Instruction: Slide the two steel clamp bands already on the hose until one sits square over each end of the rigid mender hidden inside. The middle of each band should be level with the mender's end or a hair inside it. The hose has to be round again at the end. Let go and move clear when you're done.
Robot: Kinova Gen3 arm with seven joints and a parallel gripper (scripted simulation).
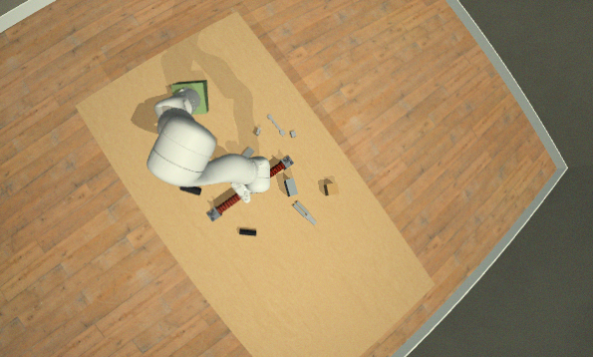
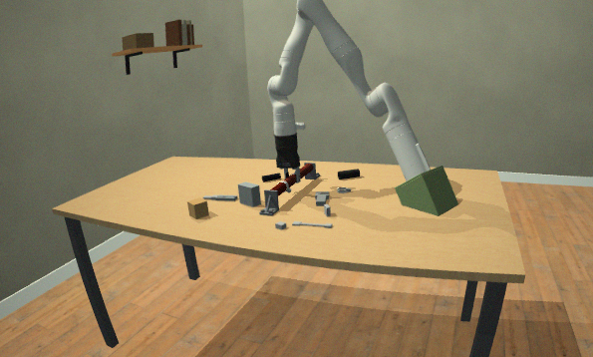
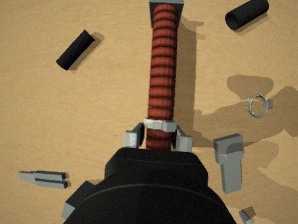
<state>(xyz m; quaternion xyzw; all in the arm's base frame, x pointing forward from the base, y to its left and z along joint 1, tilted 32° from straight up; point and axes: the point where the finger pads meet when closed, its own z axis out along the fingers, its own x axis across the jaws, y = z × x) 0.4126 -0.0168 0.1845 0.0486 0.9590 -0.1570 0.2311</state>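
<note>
The grey block lies 12 cm ahead of my hand, 12 cm to the left of it and 2 cm below it. The rest, counted from my hand: wrench: 13 cm behind, 29 cm to the left, 5 cm below; wooden cube: 26 cm ahead, 25 cm to the left, 3 cm below.
</note>
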